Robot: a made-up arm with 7 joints.
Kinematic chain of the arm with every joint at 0, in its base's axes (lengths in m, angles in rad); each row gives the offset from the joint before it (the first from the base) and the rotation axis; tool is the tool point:
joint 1: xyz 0 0 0.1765 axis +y
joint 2: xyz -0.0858 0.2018 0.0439 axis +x
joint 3: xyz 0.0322 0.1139 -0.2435 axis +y
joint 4: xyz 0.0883 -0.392 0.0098 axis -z
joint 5: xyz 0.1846 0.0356 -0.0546 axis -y
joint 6: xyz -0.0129 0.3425 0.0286 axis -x
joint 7: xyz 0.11 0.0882 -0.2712 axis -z
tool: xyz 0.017 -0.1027 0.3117
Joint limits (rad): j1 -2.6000..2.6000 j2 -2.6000..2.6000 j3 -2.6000..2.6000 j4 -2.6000..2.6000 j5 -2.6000..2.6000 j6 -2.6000..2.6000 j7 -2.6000..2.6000
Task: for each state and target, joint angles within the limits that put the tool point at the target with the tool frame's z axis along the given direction. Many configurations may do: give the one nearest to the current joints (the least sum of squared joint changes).
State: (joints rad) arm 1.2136 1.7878 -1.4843 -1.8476 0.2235 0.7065 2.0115
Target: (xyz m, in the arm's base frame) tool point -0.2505 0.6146 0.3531 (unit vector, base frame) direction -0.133 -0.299 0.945
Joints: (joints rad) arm 1.2375 1.0308 -0.8488 -1.2780 0.1057 0.3486 1.5432
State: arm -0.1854 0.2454 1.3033 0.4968 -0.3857 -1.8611 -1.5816
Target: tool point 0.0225 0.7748 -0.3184 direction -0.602 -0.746 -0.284
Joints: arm -0.0980 0.9270 1.2608 0.2305 -0.8023 -2.2865 -1.4752
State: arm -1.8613 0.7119 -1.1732 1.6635 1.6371 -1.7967 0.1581
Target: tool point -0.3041 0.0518 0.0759 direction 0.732 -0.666 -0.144
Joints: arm -1.5405 -0.1860 -1.4528 0.8785 1.4267 -1.4221 -0.3951
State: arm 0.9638 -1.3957 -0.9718 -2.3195 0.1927 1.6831 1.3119
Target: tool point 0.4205 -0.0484 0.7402 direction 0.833 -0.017 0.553
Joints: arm 0.6583 -2.0413 -1.3821 -2.4495 -0.5495 2.0568 1.6493
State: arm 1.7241 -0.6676 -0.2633 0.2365 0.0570 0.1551 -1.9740
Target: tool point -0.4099 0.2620 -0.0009 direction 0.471 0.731 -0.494
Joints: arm 2.0636 -0.8471 -0.4013 -0.1346 -0.6108 -0.0796 -1.8954
